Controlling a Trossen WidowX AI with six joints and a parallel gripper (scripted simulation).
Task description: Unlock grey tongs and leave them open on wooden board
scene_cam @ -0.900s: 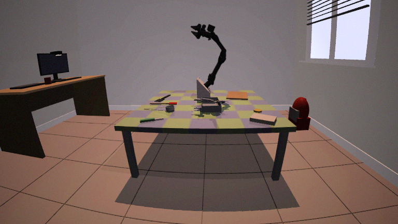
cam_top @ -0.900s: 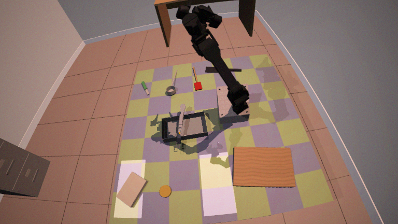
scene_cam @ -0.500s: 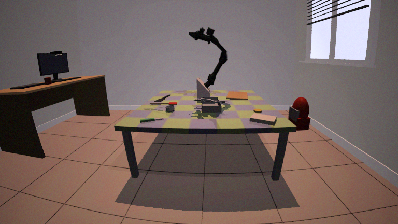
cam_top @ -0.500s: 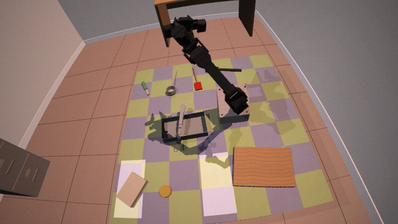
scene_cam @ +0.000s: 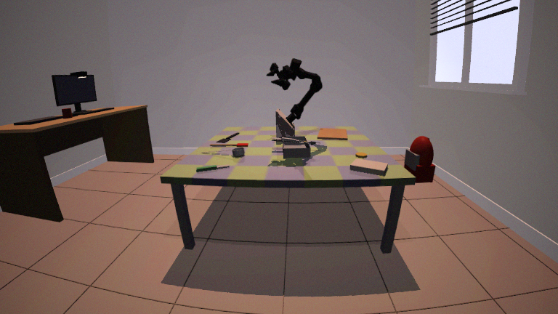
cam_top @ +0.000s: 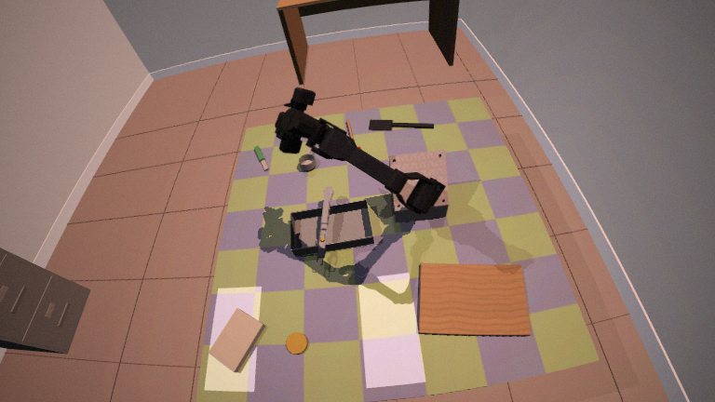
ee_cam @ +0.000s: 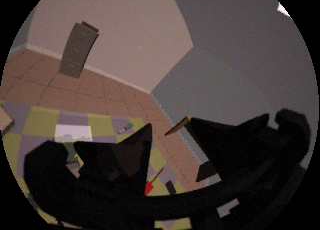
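My gripper tip is 44 cm above the roasting tin, 15 cm to the right of it and 8 cm past it. The rest, counted from my gripper tip: green-handled tool 46 cm below, 30 cm ahead, 26 cm to the right; then red spatula 46 cm below, 31 cm to the right, 16 cm behind; then black spatula 47 cm below, 42 cm to the right, 37 cm behind.
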